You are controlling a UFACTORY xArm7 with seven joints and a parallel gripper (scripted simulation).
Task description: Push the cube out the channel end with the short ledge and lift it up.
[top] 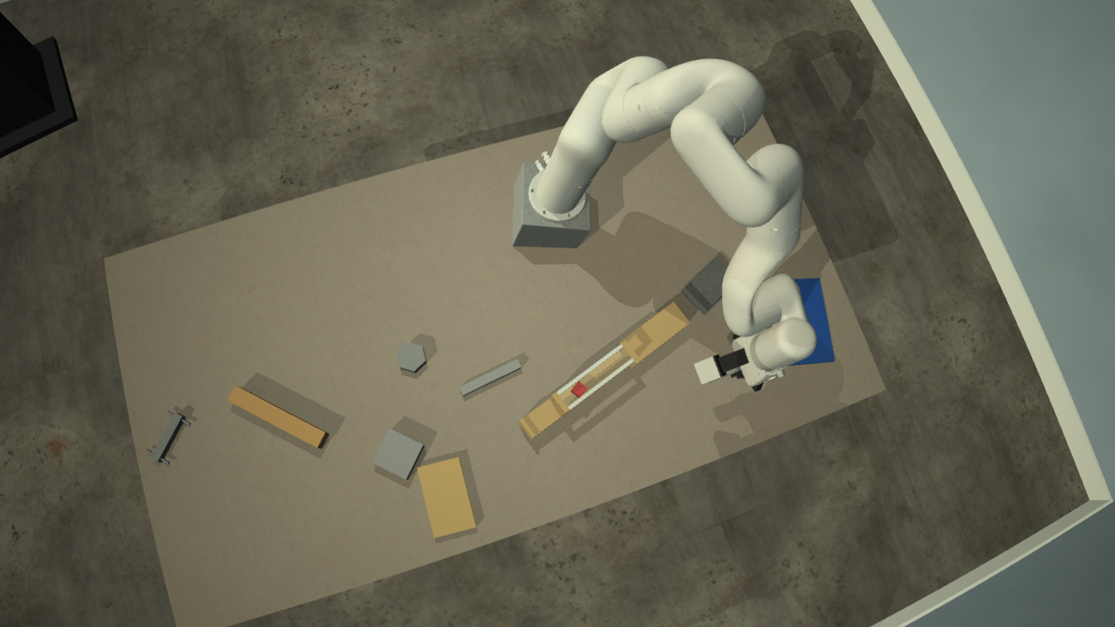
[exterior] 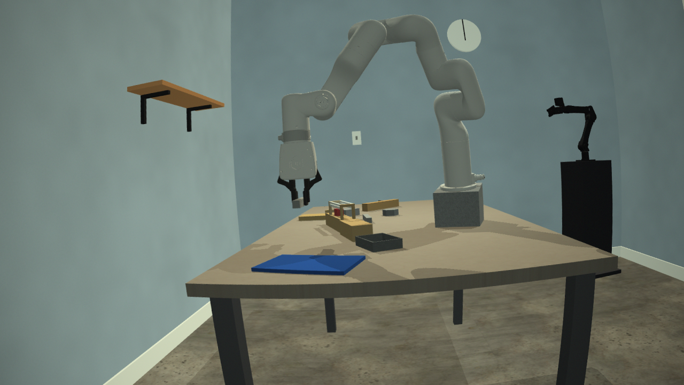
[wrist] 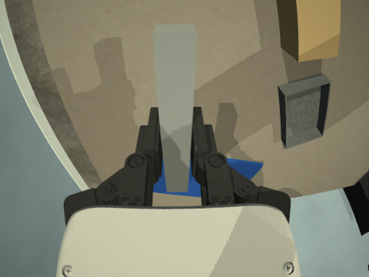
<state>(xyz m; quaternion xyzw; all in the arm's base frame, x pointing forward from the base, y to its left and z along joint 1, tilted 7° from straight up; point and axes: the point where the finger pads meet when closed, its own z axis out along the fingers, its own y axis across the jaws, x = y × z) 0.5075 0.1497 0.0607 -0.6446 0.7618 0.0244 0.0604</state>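
My hand is 130 mm past the channel, 270 mm to the left of it and 80 mm above it. From my hand the other things lie so: tan plate: 50 mm behind, 650 mm to the right, 120 mm below; then blue mat: 10 mm behind, 260 mm to the left, 130 mm below; then dark tray: 190 mm behind, 100 mm to the left, 130 mm below.
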